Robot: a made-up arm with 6 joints.
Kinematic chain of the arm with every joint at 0, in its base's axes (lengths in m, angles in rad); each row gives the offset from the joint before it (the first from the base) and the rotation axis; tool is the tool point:
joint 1: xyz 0 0 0.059 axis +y
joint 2: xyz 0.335 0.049 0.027 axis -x
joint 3: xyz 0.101 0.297 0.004 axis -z
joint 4: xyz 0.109 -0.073 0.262 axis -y
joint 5: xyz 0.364 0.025 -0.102 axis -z
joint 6: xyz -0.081 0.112 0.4 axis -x
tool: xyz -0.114 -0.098 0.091
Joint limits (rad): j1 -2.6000..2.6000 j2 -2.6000..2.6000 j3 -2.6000..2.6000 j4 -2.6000..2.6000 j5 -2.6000..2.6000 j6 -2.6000..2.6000
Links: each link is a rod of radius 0.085 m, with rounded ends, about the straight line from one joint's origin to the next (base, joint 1, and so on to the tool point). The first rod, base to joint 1, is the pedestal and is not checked.
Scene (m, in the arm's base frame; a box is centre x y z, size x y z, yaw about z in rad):
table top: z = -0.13
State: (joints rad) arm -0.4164 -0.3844 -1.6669 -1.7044 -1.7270 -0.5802
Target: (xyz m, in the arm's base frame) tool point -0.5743 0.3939 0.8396
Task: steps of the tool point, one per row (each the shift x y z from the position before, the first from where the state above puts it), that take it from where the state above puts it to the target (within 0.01 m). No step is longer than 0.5 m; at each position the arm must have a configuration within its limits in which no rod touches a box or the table.
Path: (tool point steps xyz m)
1: -0.3074 -0.0057 0.3030
2: -0.4057 -0.1255 0.1544
3: -0.3982 -0.2332 -0.0370

